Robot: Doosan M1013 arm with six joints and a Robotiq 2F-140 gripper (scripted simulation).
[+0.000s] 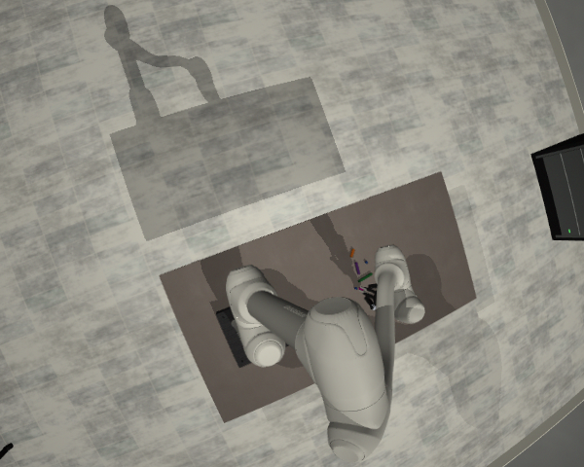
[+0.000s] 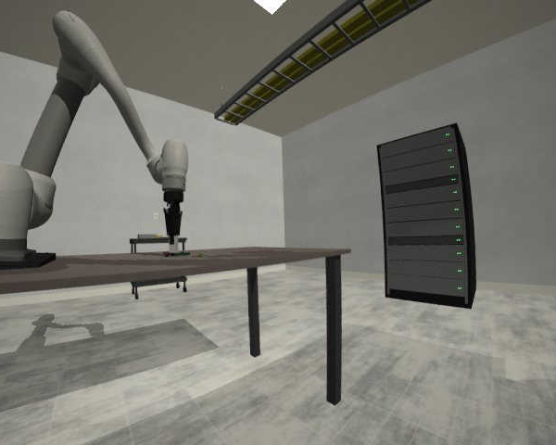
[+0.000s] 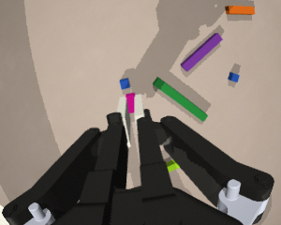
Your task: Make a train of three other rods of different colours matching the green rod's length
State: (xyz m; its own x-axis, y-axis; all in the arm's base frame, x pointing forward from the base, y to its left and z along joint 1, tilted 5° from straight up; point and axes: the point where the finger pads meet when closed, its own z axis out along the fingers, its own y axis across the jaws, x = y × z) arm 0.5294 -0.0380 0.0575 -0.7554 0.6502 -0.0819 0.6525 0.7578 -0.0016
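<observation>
Right now the green rod is 4 cm to the left of my hand, 4 cm below it and 4 cm ahead of it. Round my hand: magenta rod (3 cm below); lime rod (9 cm ahead, 5 cm to the right, 4 cm below); purple rod (10 cm to the left, 4 cm below, 2 cm ahead).
</observation>
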